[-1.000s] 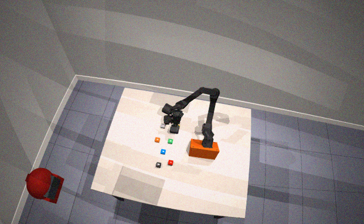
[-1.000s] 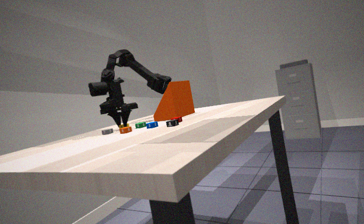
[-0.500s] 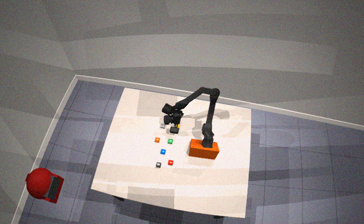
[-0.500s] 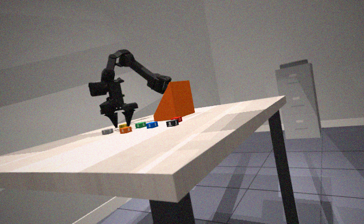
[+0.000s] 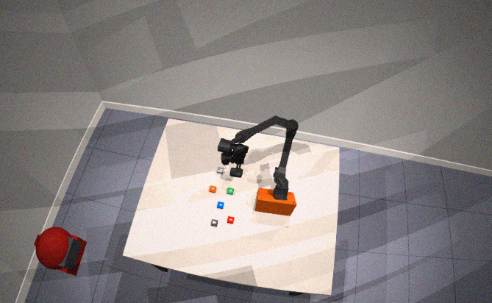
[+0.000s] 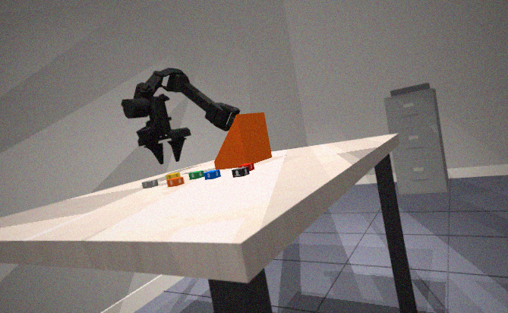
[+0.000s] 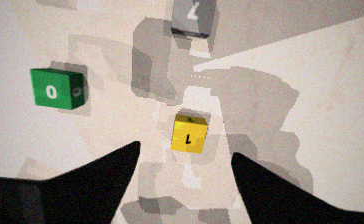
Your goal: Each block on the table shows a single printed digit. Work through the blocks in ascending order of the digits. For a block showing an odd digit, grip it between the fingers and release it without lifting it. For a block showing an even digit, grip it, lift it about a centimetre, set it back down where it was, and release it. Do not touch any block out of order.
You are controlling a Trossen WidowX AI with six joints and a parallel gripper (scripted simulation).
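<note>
Now: the yellow block 5 cm below my gripper tip and 1 cm behind it. Also, from my gripper tip: green block 12 cm to the left, 5 cm below, 4 cm ahead; orange block 13 cm ahead, 11 cm to the left, 5 cm below; grey block 10 cm ahead, 5 cm below.
</note>
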